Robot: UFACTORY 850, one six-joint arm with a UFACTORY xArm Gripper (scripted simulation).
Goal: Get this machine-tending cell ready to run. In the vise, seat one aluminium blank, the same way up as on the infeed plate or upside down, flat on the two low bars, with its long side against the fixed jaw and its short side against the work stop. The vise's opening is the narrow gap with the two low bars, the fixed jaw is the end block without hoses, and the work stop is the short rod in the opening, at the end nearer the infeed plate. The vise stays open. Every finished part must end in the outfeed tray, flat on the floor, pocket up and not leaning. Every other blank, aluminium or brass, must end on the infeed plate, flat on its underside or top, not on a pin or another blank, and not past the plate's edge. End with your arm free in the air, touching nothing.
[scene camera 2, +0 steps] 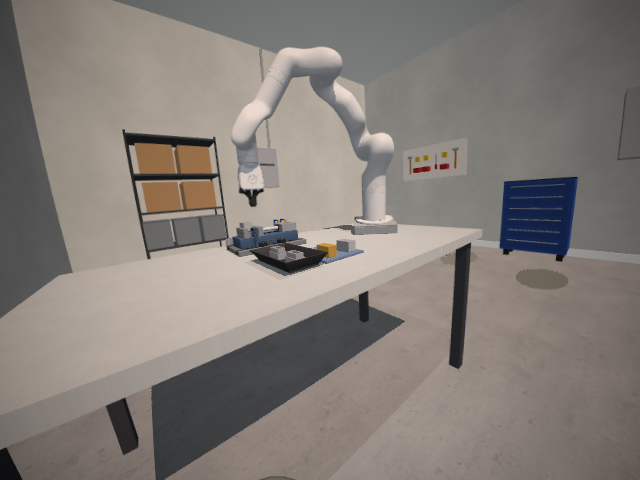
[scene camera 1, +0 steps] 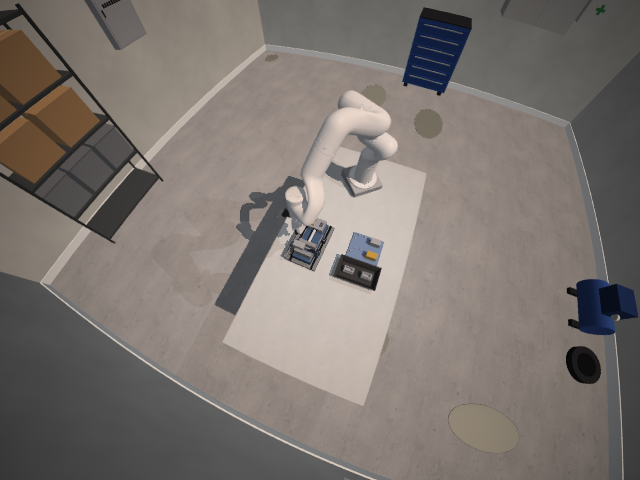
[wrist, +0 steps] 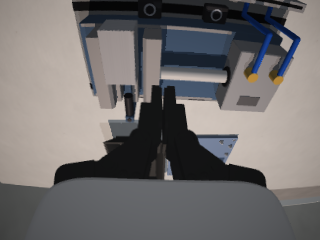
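Observation:
Scene camera 2: my gripper [scene camera 2: 253, 206]. Wrist view: gripper again [wrist: 161, 101], a silver rod [wrist: 170, 73], a vise [wrist: 180, 48], a grey jaw block [wrist: 152, 38].

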